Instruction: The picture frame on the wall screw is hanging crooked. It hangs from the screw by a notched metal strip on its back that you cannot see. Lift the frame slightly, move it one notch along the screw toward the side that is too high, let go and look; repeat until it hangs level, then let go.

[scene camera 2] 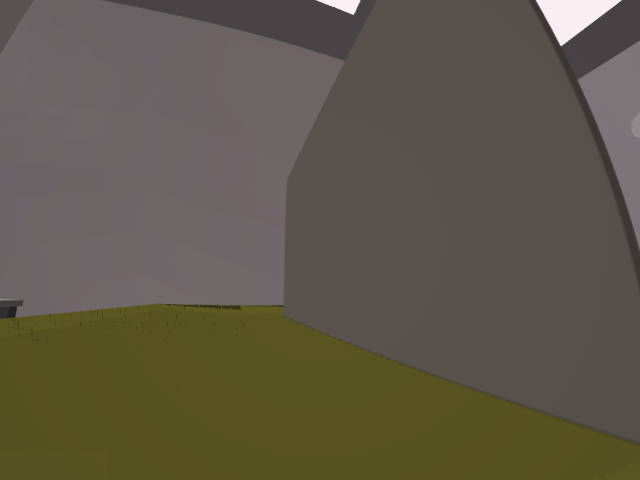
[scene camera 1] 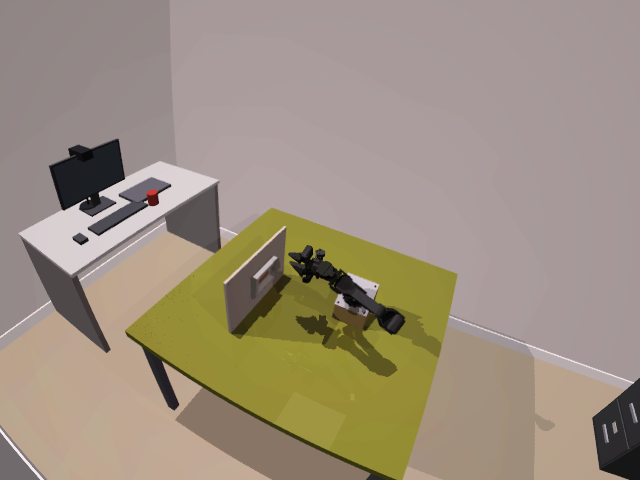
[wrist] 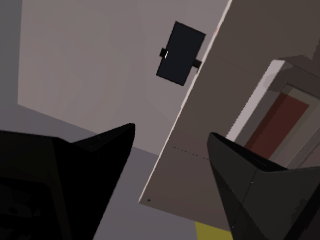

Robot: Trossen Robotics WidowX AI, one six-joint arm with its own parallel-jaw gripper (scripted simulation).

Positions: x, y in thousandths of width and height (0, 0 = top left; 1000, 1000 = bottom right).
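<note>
I can see my gripper (scene camera 1: 452, 536), and the wrist view gives me my gripper (wrist: 536, 556) too. A wall panel (wrist: 570, 765) is visible as well.
</note>
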